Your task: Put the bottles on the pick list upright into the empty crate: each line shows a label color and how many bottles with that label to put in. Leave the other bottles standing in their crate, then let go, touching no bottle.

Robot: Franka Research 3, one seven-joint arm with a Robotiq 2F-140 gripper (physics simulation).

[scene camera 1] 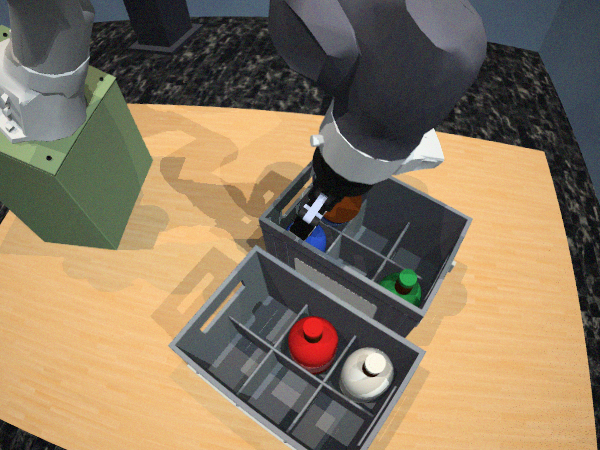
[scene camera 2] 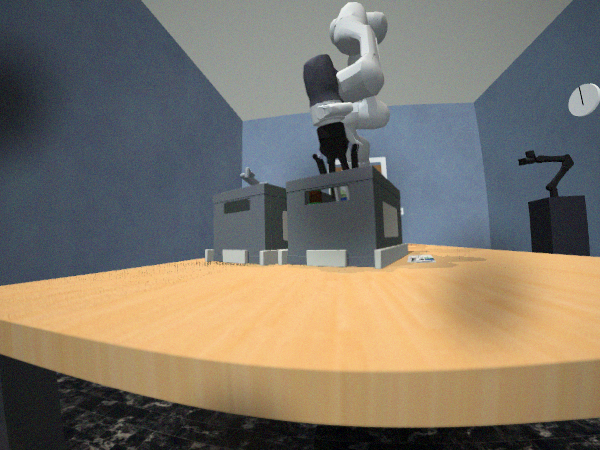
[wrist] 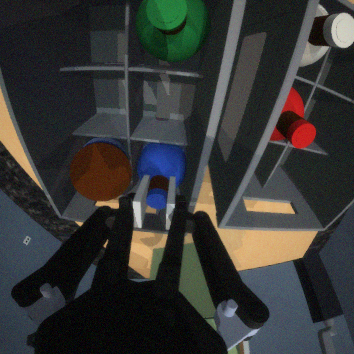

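Note:
My gripper (scene camera 1: 306,223) (wrist: 159,185) points down into the back crate (scene camera 1: 431,232) (scene camera 2: 330,232) (wrist: 209,82). Its fingers are shut on the neck of a blue bottle (scene camera 1: 317,242) (wrist: 162,161), in the crate's left end cell in scene camera 1. Its base is hidden, so its height is unclear. Beside it is a brown rounded bottle (scene camera 1: 345,209) (wrist: 100,172) with a blue edge below. A green bottle (scene camera 1: 400,295) (wrist: 172,40) stands at the other end. The front crate (scene camera 1: 219,295) (scene camera 2: 240,232) (wrist: 275,185) holds a red bottle (scene camera 1: 313,350) (wrist: 301,132) and a white bottle (scene camera 1: 364,377) (wrist: 340,30).
The crates stand side by side on the wooden table (scene camera 1: 500,280) (scene camera 2: 300,320), with dividers inside. A small printed item (scene camera 2: 421,258) lies beside the back crate; I cannot read it. A green pedestal (scene camera 1: 100,200) carries the arm base at the left in scene camera 1.

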